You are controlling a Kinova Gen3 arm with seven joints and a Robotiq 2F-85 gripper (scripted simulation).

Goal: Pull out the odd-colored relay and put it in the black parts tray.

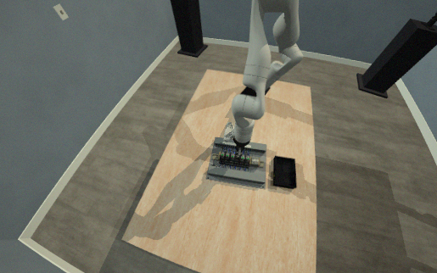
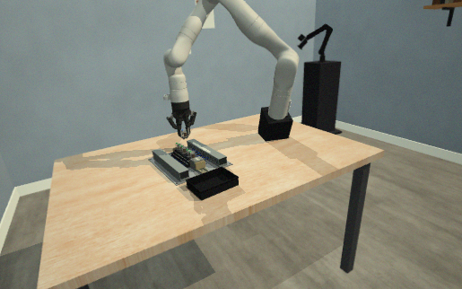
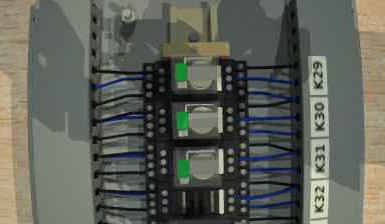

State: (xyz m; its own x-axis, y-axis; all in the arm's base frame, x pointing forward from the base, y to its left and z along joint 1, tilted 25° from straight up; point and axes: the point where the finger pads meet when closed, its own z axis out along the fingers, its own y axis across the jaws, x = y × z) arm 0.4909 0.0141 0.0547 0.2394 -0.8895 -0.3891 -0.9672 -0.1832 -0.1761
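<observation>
My hand is 3 cm past the black parts tray, 26 cm to the right of it and 12 cm above it. The rest, counted from my hand: grey relay panel: 1 cm to the left, 12 cm below.
</observation>
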